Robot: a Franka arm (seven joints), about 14 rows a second.
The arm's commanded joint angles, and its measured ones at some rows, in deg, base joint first. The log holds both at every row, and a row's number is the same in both.
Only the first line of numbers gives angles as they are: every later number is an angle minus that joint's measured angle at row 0.
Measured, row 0: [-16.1 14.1 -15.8 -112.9 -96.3 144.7 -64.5]
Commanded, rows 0 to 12: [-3.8 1.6 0.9 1.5 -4.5 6.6 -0.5]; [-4.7 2.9 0.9 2.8 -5.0 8.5 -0.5]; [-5.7 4.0 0.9 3.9 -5.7 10.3 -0.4]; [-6.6 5.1 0.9 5.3 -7.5 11.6 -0.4]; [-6.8 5.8 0.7 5.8 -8.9 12.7 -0.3]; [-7.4 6.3 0.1 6.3 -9.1 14.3 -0.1]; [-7.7 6.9 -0.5 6.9 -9.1 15.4 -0.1]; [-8.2 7.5 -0.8 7.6 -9.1 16.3 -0.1]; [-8.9 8.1 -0.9 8.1 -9.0 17.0 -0.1]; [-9.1 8.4 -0.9 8.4 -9.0 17.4 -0.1]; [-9.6 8.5 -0.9 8.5 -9.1 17.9 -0.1]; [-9.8 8.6 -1.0 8.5 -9.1 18.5 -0.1]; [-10.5 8.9 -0.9 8.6 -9.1 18.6 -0.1]
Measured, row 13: [-9.1 7.7 -1.1 6.9 -7.7 16.6 0.0]
